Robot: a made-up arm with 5 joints. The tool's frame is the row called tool.
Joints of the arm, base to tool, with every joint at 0 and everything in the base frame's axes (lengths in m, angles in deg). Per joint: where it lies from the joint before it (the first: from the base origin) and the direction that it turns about. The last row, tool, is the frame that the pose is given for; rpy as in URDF.
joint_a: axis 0 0 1 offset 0.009 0.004 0.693
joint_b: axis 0 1 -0.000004 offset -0.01 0.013 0.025
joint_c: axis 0 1 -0.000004 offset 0.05 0.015 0.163
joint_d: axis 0 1 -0.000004 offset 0.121 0.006 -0.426
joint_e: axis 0 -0.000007 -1 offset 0.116 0.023 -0.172
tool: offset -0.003 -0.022 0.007 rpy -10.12 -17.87 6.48
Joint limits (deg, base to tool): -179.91..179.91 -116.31..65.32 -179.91..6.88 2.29..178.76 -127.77..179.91
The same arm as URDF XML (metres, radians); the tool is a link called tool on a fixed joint. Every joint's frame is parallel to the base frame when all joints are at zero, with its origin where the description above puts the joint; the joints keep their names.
<robot name="arm">
  <link name="base"/>
  <link name="link1"/>
  <link name="link2"/>
  <link name="link3"/>
  <link name="link4"/>
  <link name="link5"/>
  <link name="tool"/>
  <joint name="joint_a" type="revolute">
    <parent link="base"/>
    <child link="link1"/>
    <origin xyz="0.0090 0.0040 0.6930" rpy="0.0000 0.0000 0.0000"/>
    <axis xyz="0 0 1"/>
    <limit lower="-3.1400" upper="3.1400"/>
  </joint>
  <joint name="joint_b" type="revolute">
    <parent link="link1"/>
    <child link="link2"/>
    <origin xyz="-0.0100 0.0130 0.0250" rpy="0.0000 0.0000 0.0000"/>
    <axis xyz="0 1 0"/>
    <limit lower="-2.0300" upper="1.1400"/>
  </joint>
  <joint name="joint_c" type="revolute">
    <parent link="link2"/>
    <child link="link3"/>
    <origin xyz="0.0500 0.0150 0.1630" rpy="0.0000 0.0000 0.0000"/>
    <axis xyz="0 1 0"/>
    <limit lower="-3.1400" upper="0.1201"/>
  </joint>
  <joint name="joint_d" type="revolute">
    <parent link="link3"/>
    <child link="link4"/>
    <origin xyz="0.1210 0.0060 -0.4260" rpy="0.0000 0.0000 0.0000"/>
    <axis xyz="0 1 0"/>
    <limit lower="0.0400" upper="3.1200"/>
  </joint>
  <joint name="joint_e" type="revolute">
    <parent link="link4"/>
    <child link="link5"/>
    <origin xyz="0.1160 0.0230 -0.1720" rpy="0.0000 0.0000 0.0000"/>
    <axis xyz="0 0 -1"/>
    <limit lower="-2.2300" upper="3.1400"/>
  </joint>
  <joint name="tool_joint" type="fixed">
    <parent link="link5"/>
    <child link="tool"/>
    <origin xyz="-0.0030 -0.0220 0.0070" rpy="-0.1766 -0.3119 0.1131"/>
  </joint>
</robot>

